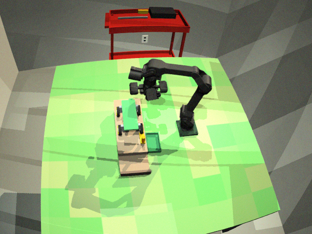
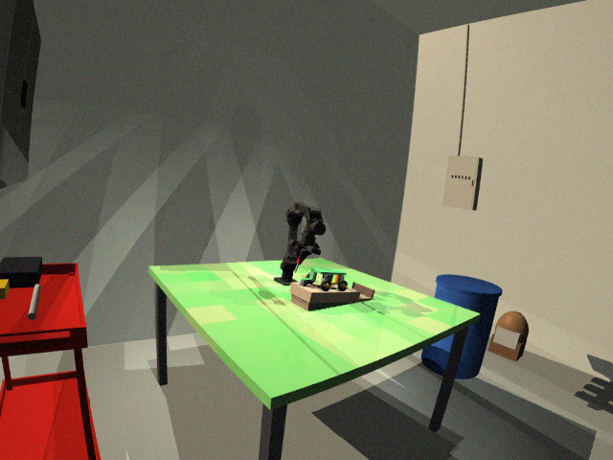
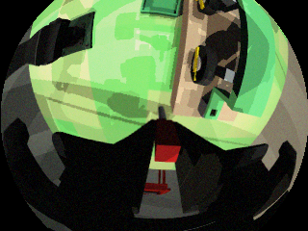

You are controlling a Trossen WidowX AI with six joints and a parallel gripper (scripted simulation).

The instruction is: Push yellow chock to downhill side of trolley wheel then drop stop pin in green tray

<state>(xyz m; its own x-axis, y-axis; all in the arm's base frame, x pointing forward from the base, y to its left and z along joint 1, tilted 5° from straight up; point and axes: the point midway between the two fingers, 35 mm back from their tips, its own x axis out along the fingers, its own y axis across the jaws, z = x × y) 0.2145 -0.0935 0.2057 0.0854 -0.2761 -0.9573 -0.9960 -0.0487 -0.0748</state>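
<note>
The green tray is 30 mm behind my gripper tip, 200 mm to the left of it and 180 mm below it. Also, from my gripper tip: trolley 100 mm ahead, 110 mm to the left, 60 mm below; brown ramp 100 mm ahead, 110 mm to the left, 120 mm below; red-headed stop pin right at my gripper tip.
</note>
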